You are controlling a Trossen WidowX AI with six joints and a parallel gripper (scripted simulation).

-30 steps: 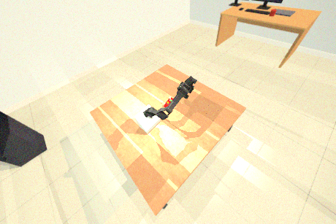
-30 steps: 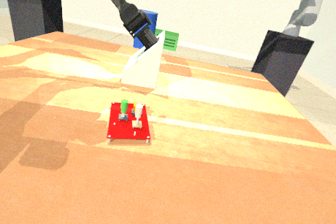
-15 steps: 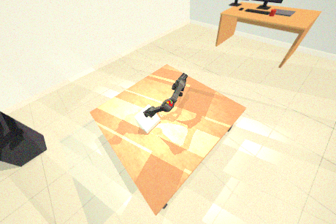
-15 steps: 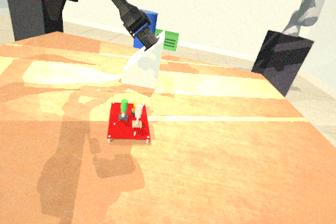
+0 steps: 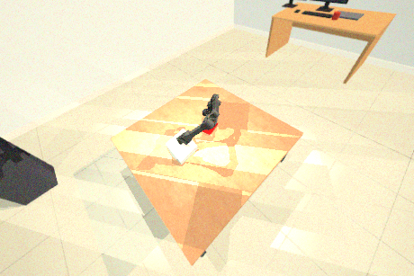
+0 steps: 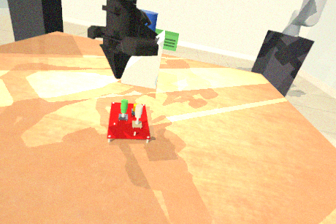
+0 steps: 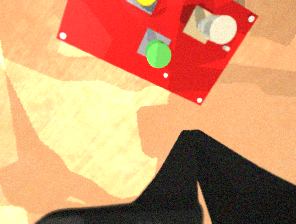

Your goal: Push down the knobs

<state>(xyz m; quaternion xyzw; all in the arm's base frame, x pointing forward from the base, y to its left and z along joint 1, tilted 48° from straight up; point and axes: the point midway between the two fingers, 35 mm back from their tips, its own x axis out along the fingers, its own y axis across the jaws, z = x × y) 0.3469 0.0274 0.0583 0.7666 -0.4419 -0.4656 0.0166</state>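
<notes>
Right now the green knob is 20 mm behind my gripper tip, 10 mm to the left of it and 90 mm below it. The rest, counted from my gripper tip: cream knob 10 mm behind, 60 mm to the left, 80 mm below.
</notes>
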